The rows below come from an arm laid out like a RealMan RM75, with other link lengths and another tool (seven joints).
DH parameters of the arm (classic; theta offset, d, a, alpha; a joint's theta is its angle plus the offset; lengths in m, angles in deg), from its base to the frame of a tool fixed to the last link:
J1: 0 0.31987 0 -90
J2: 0 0 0 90
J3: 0 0.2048 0 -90
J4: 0 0 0 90
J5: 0 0.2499 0 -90
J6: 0 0 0 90
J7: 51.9 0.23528 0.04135 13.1
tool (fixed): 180 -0.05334 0 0
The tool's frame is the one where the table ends.
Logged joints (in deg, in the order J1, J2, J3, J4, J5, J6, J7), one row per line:
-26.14 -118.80 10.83 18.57 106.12 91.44 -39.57
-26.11 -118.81 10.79 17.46 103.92 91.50 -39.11
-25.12 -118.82 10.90 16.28 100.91 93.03 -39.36
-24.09 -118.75 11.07 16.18 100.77 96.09 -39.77
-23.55 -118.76 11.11 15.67 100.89 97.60 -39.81
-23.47 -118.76 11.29 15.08 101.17 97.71 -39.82
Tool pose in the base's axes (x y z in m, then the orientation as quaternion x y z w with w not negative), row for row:
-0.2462 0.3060 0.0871 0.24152 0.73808 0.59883 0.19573
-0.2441 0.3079 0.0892 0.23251 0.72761 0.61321 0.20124
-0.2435 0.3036 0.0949 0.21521 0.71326 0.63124 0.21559
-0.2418 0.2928 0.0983 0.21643 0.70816 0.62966 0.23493
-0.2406 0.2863 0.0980 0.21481 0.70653 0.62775 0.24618
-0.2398 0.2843 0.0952 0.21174 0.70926 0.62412 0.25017
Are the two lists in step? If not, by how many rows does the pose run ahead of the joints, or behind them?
They are in step.
